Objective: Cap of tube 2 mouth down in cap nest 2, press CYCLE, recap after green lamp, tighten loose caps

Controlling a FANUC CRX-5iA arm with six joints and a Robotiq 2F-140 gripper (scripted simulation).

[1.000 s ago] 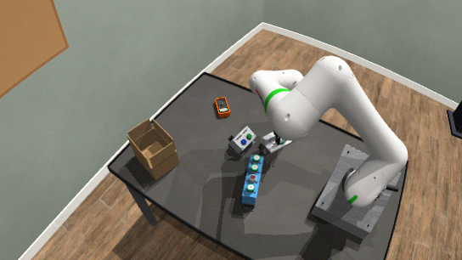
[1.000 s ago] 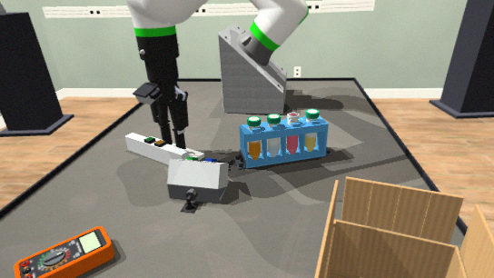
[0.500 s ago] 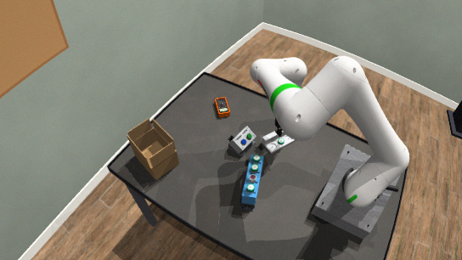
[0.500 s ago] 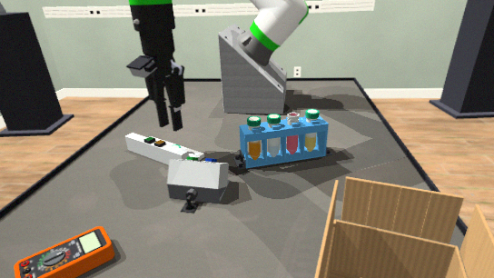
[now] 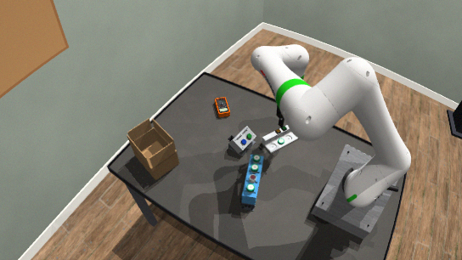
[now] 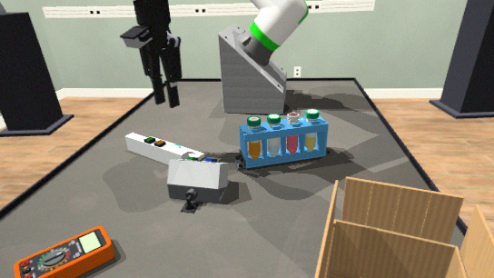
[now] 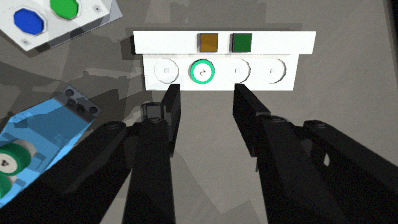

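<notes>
My hand is 160 mm short of the blue key, 120 mm to the right of it and 110 mm above it. Also, from my hand: cap 2 (160 mm below); green key (150 mm ahead, 110 mm below, 80 mm to the left); key housing (170 mm ahead, 120 mm below, 100 mm to the left).
</notes>
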